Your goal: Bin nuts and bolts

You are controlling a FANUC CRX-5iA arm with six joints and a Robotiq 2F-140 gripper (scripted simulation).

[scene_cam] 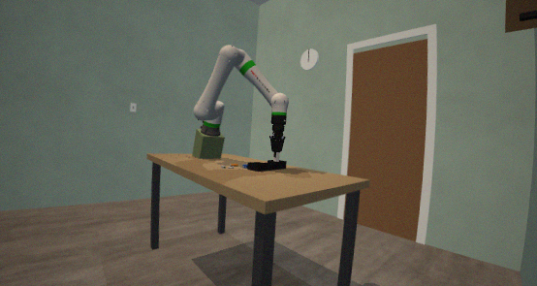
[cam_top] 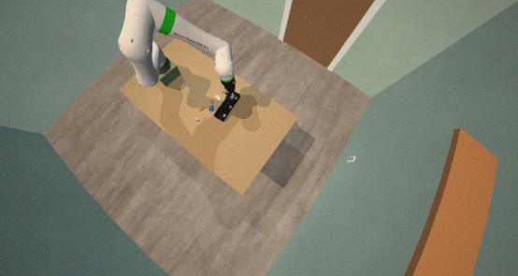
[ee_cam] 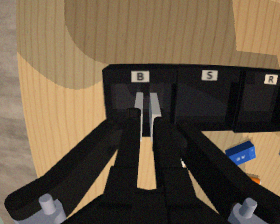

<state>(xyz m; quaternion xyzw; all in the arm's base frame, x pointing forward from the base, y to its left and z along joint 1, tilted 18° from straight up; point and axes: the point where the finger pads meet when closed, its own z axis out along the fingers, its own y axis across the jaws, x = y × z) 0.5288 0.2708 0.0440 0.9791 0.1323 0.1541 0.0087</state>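
Right now my hand is 280 mm to the left of the grey bolt, 60 mm above it and 20 mm past it. The rest, counted from my hand: white piece: 80 mm to the right, 80 mm behind, 60 mm below; then long black bin: 70 mm to the right, 40 mm below, 20 mm ahead; then blue piece: 190 mm to the right, 60 mm below, 40 mm behind.
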